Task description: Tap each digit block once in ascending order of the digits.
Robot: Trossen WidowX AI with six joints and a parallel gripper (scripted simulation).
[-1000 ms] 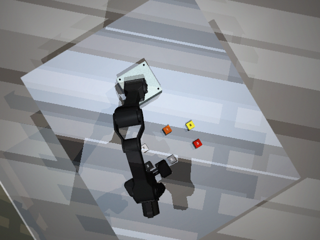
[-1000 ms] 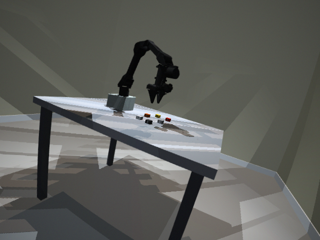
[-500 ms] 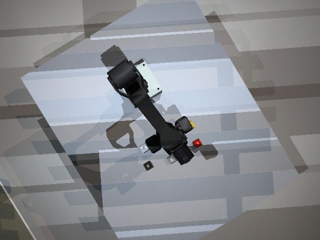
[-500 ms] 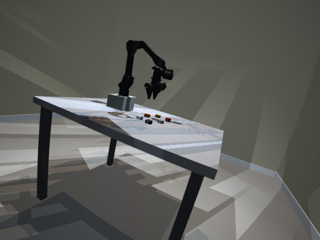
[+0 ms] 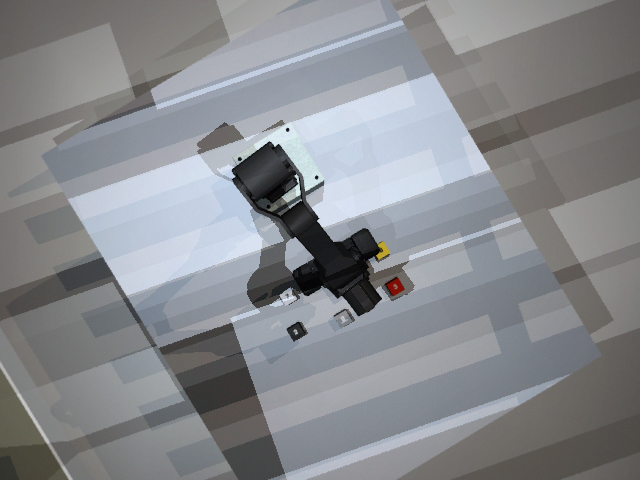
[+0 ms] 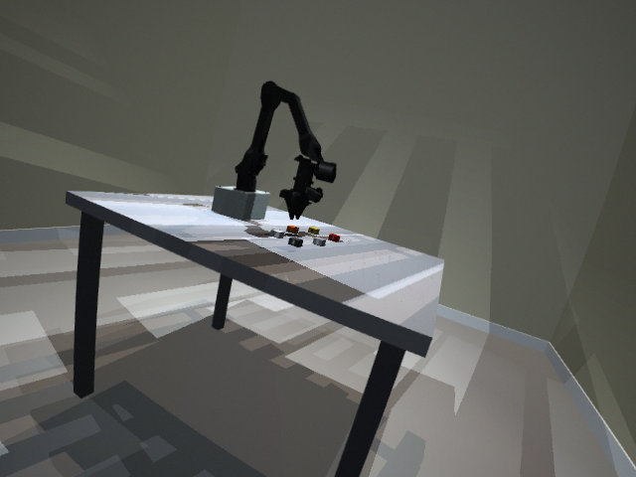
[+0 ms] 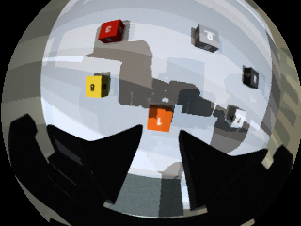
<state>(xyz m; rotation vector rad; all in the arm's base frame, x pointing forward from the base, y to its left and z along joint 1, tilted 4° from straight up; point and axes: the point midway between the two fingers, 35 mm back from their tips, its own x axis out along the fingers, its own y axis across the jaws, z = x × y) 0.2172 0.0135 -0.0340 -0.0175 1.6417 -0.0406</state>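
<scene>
Now: the orange block 3 cm below my gripper tip. The rest, counted from my gripper tip: grey block (13 cm ahead, 6 cm to the right, 3 cm below); yellow block (11 cm to the left, 4 cm ahead, 3 cm below); white block (14 cm to the right, 3 cm below, 2 cm ahead).
</scene>
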